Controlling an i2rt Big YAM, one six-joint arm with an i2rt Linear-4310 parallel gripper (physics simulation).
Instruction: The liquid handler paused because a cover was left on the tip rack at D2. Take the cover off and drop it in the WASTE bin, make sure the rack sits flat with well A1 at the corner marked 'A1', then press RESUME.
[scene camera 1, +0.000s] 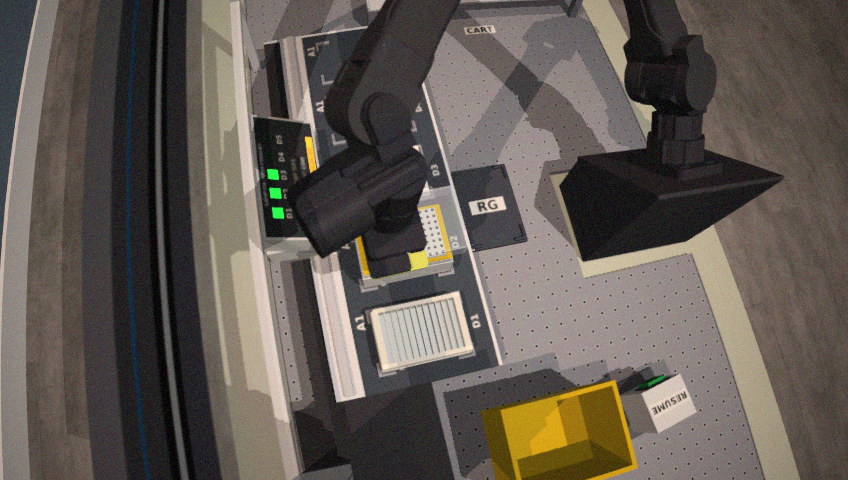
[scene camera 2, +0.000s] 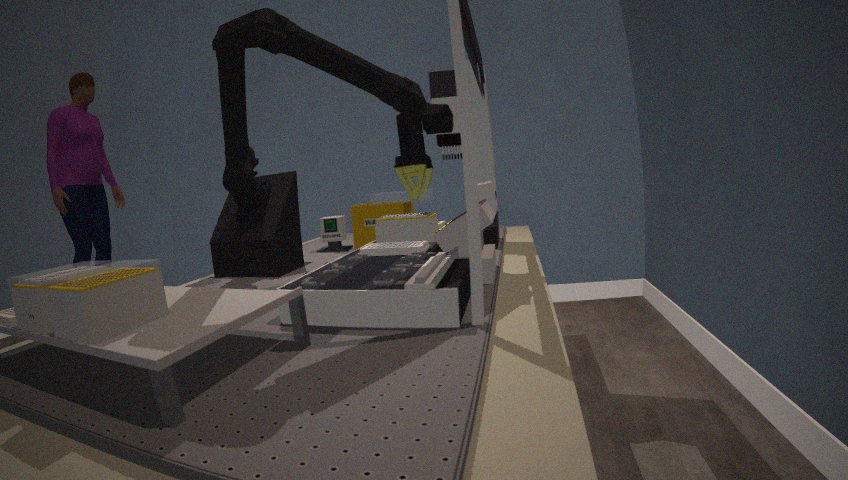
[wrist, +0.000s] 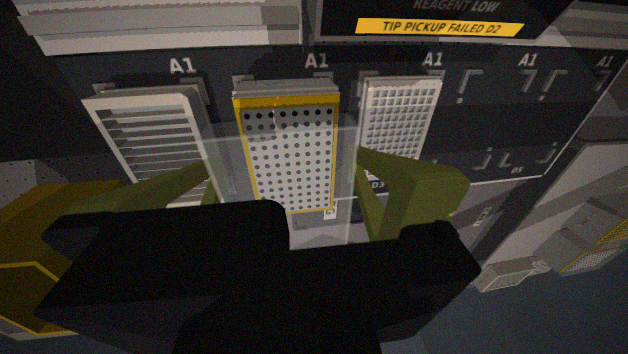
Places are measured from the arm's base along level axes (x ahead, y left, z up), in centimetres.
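Pixels of known places: gripper, fingertip midpoint: (scene camera 1: 382, 236) (scene camera 2: 418, 199) (wrist: 286, 157); arm's base at its link origin: (scene camera 1: 674, 167) (scene camera 2: 254, 203).
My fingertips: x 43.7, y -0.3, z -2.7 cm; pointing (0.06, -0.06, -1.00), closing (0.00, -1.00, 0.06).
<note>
For each thing: its middle in the pictures, then the offset to it from my fingertips. "pt": a spot on its surface instead.
- clear cover at the middle of its body: (wrist: 291, 206) (scene camera 1: 410, 228) (scene camera 2: 402, 197) dy +0.1, dx -3.7, dz +0.9 cm
- yellow-rimmed tip rack at the middle of its body: (wrist: 291, 151) (scene camera 1: 401, 245) (scene camera 2: 407, 228) dy -0.4, dx -2.9, dz -6.4 cm
- deck's A1 mark at a spot on its surface: (wrist: 316, 61) pt dy -3.8, dx +4.8, dz -9.6 cm
- yellow WASTE bin at the middle of its body: (scene camera 1: 553, 438) (wrist: 79, 255) (scene camera 2: 384, 225) dy +31.4, dx -16.4, dz -8.2 cm
- white RESUME box at the middle of its body: (scene camera 1: 651, 404) (scene camera 2: 333, 233) dy +31.9, dx -33.2, dz -9.7 cm
- ribbed white trough at the middle of its body: (wrist: 172, 154) (scene camera 1: 420, 331) dy +12.1, dx -2.5, dz -8.0 cm
- white well plate at the middle of its body: (wrist: 392, 134) (scene camera 2: 394, 248) dy -12.7, dx -3.4, dz -8.9 cm
- screen banner at a spot on its surface: (wrist: 439, 27) pt dy -12.7, dx +7.1, dz -4.8 cm
- tall white post at the middle of its body: (scene camera 2: 467, 142) dy -44.4, dx +14.3, dz +8.7 cm
The clear cover (scene camera 1: 458, 221) (scene camera 2: 389, 196) (wrist: 224, 167) is between the gripper's yellow-green fingers, raised above the tip rack. My gripper (scene camera 2: 415, 195) (wrist: 286, 157) is shut on the cover, over D2. The yellow-rimmed tip rack (scene camera 1: 436, 233) (scene camera 2: 404, 228) (wrist: 285, 101) stands at D2 and looks flat, its far end near the deck's "A1" mark (wrist: 316, 61). Which of its corners is well A1 cannot be told. The yellow WASTE bin (scene camera 1: 565, 425) (scene camera 2: 360, 223) (wrist: 35, 197) stands beyond D1. The white RESUME box (scene camera 1: 669, 404) (scene camera 2: 332, 226) with a green top stands beside it.
A ribbed white trough (scene camera 1: 422, 331) (wrist: 155, 131) is at D1, a white well plate (wrist: 400, 112) at D3. The screen banner (wrist: 439, 27) reads "TIP PICKUP FAILED D2". A tall white post (scene camera 2: 470, 148) rises close beside the arm. A cart (scene camera 2: 238, 306) carries tip boxes (scene camera 2: 107, 303).
</note>
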